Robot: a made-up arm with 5 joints.
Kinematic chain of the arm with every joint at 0, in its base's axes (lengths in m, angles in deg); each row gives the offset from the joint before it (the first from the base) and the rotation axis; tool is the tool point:
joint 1: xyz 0 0 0.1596 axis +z
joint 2: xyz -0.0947 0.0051 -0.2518 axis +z
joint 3: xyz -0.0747 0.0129 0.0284 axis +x
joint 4: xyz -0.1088 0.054 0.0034 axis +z
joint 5: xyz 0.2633 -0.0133 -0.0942 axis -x
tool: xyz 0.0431 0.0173 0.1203
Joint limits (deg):
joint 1: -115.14..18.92
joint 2: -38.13..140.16
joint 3: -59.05..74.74
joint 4: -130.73..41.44
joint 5: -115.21..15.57
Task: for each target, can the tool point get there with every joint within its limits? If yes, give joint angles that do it. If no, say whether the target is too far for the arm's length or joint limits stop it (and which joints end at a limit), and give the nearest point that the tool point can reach.
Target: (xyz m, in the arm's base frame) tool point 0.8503 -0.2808 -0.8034
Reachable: no: too far | nearest point 0.3283 -0.1684 -0.2612 | short by 0.761 m
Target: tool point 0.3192 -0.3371 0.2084
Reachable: no: joint limits stop it (at a limit: joint 1, joint 3) | nearest point 0.2364 -0.2743 0.0903 | short by 0.157 m
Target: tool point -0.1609 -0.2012 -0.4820
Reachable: no: joint limits stop it (at a limit: joint 1, joint 5) | nearest point -0.1605 -0.2002 -0.3698 | short by 0.112 m
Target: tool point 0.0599 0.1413 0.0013
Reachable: yes | joints -19.78 2.85 14.44 19.81 -9.81
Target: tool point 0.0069 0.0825 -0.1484
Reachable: yes | joints -4.81 78.73 29.43 -11.01 -67.72
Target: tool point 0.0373 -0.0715 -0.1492
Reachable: yes | joints -41.59 76.22 23.60 -35.78 -52.46
